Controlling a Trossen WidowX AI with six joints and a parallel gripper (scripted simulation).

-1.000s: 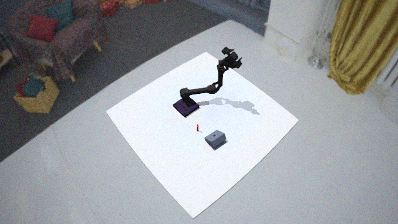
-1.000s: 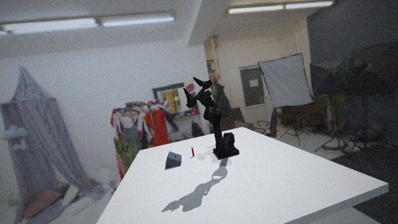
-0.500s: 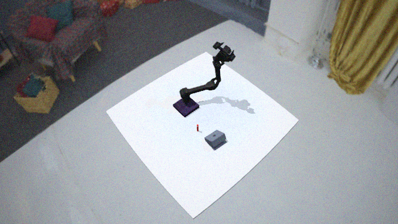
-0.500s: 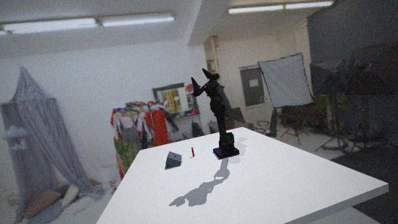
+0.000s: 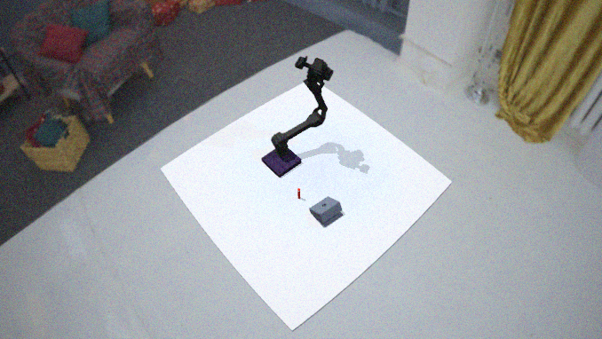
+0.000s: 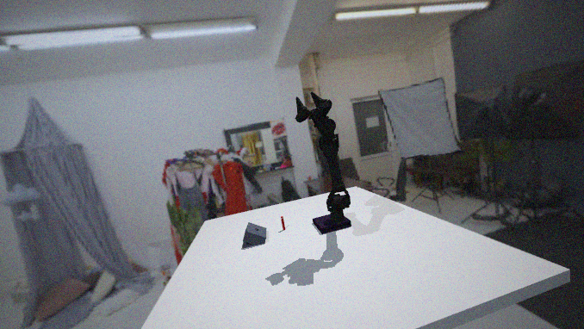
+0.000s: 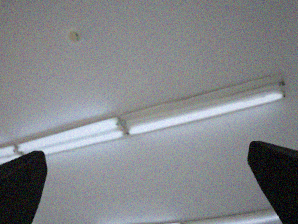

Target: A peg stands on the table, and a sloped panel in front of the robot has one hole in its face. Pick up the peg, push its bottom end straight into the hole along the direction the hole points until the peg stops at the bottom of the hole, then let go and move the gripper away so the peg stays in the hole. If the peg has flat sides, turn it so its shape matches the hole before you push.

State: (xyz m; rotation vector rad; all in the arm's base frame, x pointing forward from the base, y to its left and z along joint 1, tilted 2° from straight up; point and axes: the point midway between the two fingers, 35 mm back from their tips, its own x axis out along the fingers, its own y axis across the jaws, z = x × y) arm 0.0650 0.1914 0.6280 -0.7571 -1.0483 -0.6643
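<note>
The red peg is 640 mm below my gripper tip, 230 mm to the right of it and 220 mm ahead of it. Round my gripper tip: sloped panel 660 mm below, 380 mm ahead, 150 mm to the right.
</note>
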